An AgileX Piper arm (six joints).
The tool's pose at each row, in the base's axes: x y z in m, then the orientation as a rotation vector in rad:
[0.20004 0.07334 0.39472 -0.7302 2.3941 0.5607]
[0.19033 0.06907 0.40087 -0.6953 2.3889 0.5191]
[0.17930 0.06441 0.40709 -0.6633 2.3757 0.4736]
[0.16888 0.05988 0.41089 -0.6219 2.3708 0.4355]
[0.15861 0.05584 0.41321 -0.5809 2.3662 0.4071]
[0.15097 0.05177 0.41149 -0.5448 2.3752 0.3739]
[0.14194 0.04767 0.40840 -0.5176 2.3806 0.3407]
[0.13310 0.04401 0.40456 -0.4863 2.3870 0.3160]
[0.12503 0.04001 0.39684 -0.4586 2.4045 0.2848]
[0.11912 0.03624 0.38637 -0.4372 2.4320 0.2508]
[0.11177 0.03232 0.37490 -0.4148 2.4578 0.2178]
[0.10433 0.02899 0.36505 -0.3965 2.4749 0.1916]
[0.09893 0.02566 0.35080 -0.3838 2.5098 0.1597]
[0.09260 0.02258 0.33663 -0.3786 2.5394 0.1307]
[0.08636 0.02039 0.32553 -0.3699 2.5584 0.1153]
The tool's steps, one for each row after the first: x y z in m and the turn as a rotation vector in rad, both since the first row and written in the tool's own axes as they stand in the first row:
[0.00444 0.00399 -0.01071 0.0399 -0.0153 0.0095]
[0.00989 0.00851 -0.02220 0.0824 -0.0357 0.0136]
[0.01637 0.01222 -0.03156 0.1219 -0.0516 0.0289]
[0.02350 0.01588 -0.03950 0.1544 -0.0672 0.0468]
[0.03134 0.01704 -0.04338 0.1878 -0.0677 0.0655]
[0.04101 0.01872 -0.04680 0.2189 -0.0679 0.0773]
[0.05084 0.02045 -0.04934 0.2449 -0.0689 0.0943]
[0.06270 0.02061 -0.04885 0.2732 -0.0573 0.1114]
[0.07469 0.01902 -0.04532 0.3003 -0.0337 0.1272]
[0.08835 0.01797 -0.04169 0.3268 -0.0115 0.1434]
[0.10085 0.01779 -0.03900 0.3481 0.0032 0.1554]
[0.11468 0.01539 -0.03220 0.3691 0.0372 0.1685]
[0.12901 0.01377 -0.02570 0.3863 0.0682 0.1756]
[0.14104 0.01345 -0.02099 0.3963 0.0863 0.1843]

